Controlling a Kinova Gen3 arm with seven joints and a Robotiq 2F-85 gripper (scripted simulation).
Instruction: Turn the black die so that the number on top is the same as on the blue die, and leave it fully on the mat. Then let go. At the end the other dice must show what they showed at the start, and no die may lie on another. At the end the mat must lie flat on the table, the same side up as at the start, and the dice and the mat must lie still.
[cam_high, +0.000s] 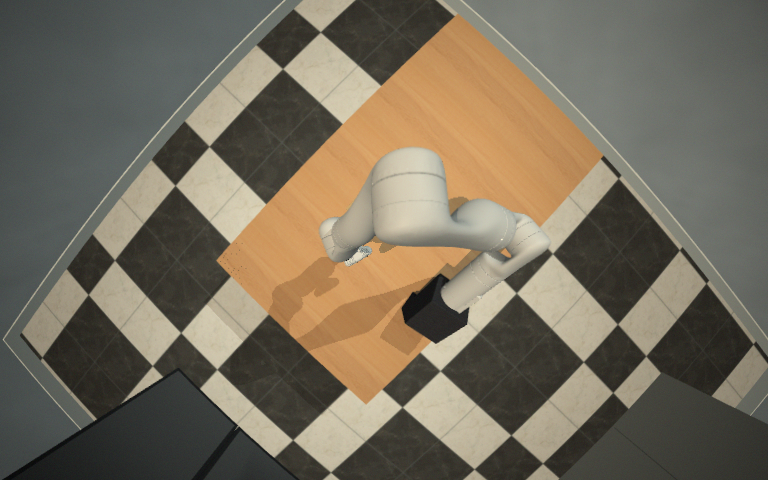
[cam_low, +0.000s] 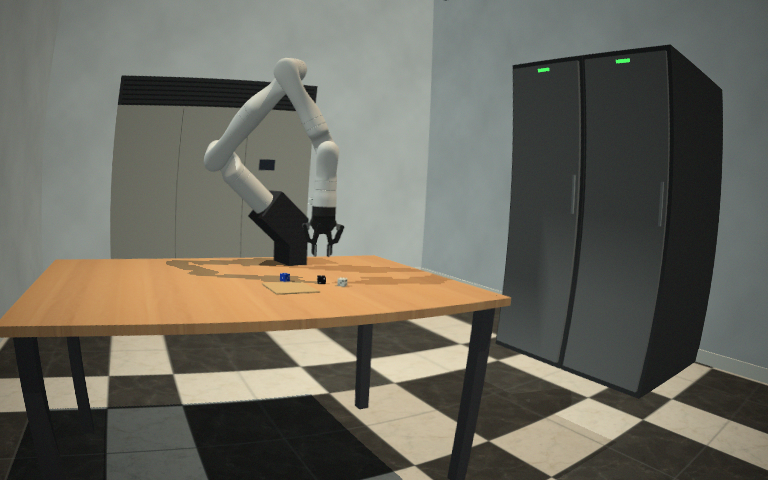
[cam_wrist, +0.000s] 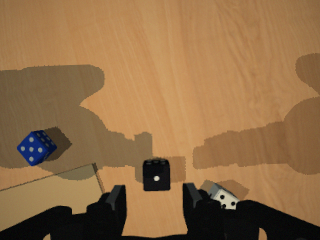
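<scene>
The black die lies 9 cm below my hand. The rest, counted from my hand: blue die 5 cm behind, 11 cm to the right, 9 cm below; tan mat 6 cm ahead, 12 cm to the right, 10 cm below; white die 4 cm ahead, 6 cm to the left, 9 cm below.
</scene>
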